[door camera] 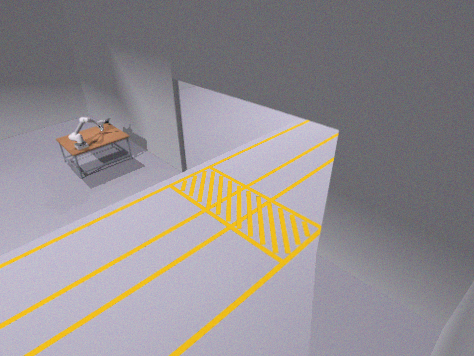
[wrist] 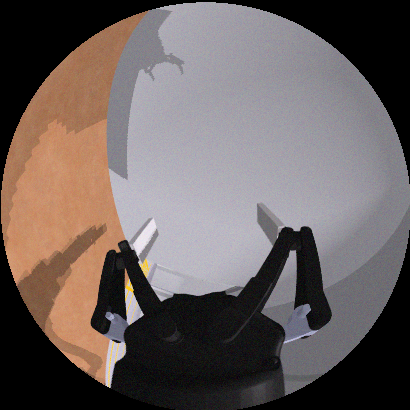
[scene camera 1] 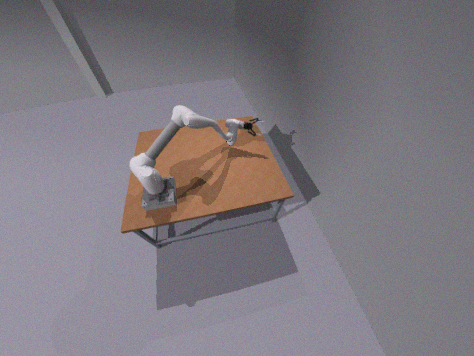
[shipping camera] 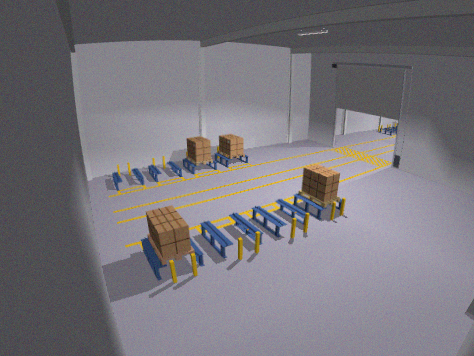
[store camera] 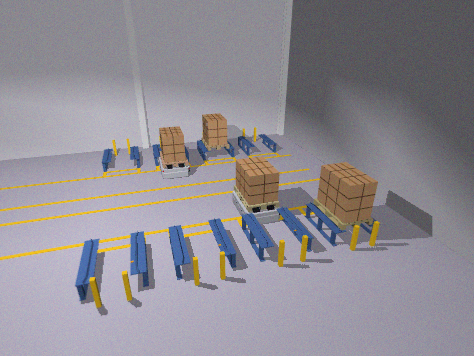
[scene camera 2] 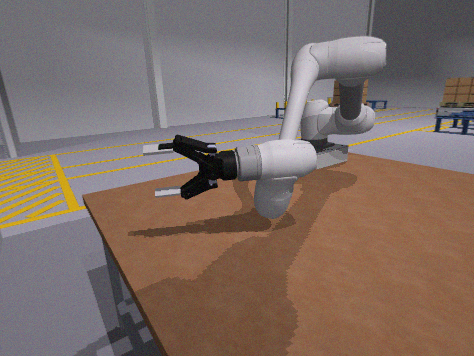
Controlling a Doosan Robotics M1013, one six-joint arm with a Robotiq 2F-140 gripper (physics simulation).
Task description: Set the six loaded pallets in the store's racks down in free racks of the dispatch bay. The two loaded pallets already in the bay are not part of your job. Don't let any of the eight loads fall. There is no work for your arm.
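Seen in the pictures: gripper, fingertip midpoint: [door camera: 112, 121] [wrist: 204, 219] [scene camera 1: 262, 128] [scene camera 2: 149, 173]; arm's base, link origin: [door camera: 81, 143] [scene camera 1: 158, 190] [scene camera 2: 314, 146].
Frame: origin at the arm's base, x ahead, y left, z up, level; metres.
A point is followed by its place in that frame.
In the store camera view, one loaded pallet [store camera: 257, 181] {z 0.281, x -10.580, y -0.744 m} rides on a white carrier [store camera: 260, 215] {z -0.574, x -10.617, y -0.603 m} at the aisle end of the near racks. Another loaded pallet [store camera: 172, 145] {z 0.218, x -9.380, y -4.168 m} stands between far rack rails, a white carrier [store camera: 175, 172] {z -0.631, x -9.363, y -4.005 m} showing beneath its front. Loaded pallets [store camera: 214, 131] {z 0.181, x -11.121, y -5.155 m} [store camera: 347, 192] {z 0.389, x -11.962, y 0.666 m} sit in a far rack and the near right rack. In the shipping camera view, four loaded pallets [shipping camera: 198, 150] {z 0.164, x 10.021, y -7.510 m} [shipping camera: 231, 146] {z 0.103, x 8.390, y -7.304 m} [shipping camera: 321, 183] {z 0.210, x 9.029, y -1.880 m} [shipping camera: 168, 232] {z 0.273, x 13.923, y -2.189 m} sit in racks, loads upright. My gripper [scene camera 2: 159, 171] {z 0.164, x 1.199, y 0.323 m} [scene camera 1: 260, 128] {z 0.164, x 1.199, y 0.323 m} [wrist: 204, 219] {z 0.164, x 1.199, y 0.323 m} is open and empty above the table's edge.
Other blue racks [shipping camera: 215, 237] [store camera: 138, 252] hold no pallet, with yellow posts [shipping camera: 257, 242] [store camera: 196, 271] at their ends. Yellow lane lines run through the doorway past a hatched zone [door camera: 240, 202] [shipping camera: 361, 155]. My arm stands on a brown table [scene camera 1: 250, 180] {z -0.088, x 0.878, y -0.123 m} [scene camera 2: 400, 250] {z -0.088, x 0.693, y 0.742 m} near a wall.
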